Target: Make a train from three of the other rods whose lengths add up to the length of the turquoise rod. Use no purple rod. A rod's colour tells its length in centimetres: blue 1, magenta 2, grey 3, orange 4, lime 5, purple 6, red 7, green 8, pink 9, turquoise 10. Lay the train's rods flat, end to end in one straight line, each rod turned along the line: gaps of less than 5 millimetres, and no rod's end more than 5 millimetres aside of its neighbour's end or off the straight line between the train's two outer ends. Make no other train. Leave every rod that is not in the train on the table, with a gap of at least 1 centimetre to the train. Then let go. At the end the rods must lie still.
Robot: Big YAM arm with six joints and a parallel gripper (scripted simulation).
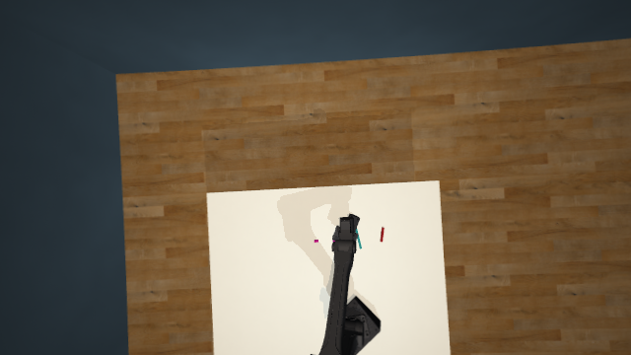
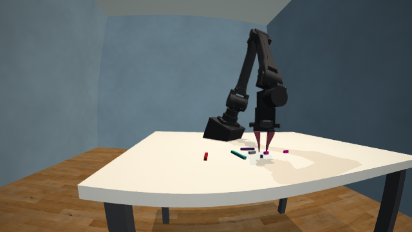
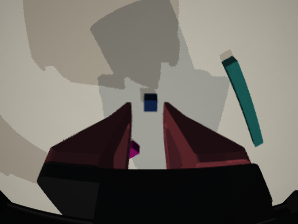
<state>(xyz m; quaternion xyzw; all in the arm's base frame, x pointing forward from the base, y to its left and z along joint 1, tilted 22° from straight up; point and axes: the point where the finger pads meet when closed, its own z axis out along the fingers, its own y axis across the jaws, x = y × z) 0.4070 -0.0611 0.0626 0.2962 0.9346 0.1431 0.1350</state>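
Now: the blue rod 2 cm below my hand. Round my hand: turquoise rod: 7 cm to the right, 6 cm behind, 2 cm below; then grey rod: 7 cm behind, 2 cm below; then purple rod: 12 cm behind, 2 cm below, 1 cm to the left.
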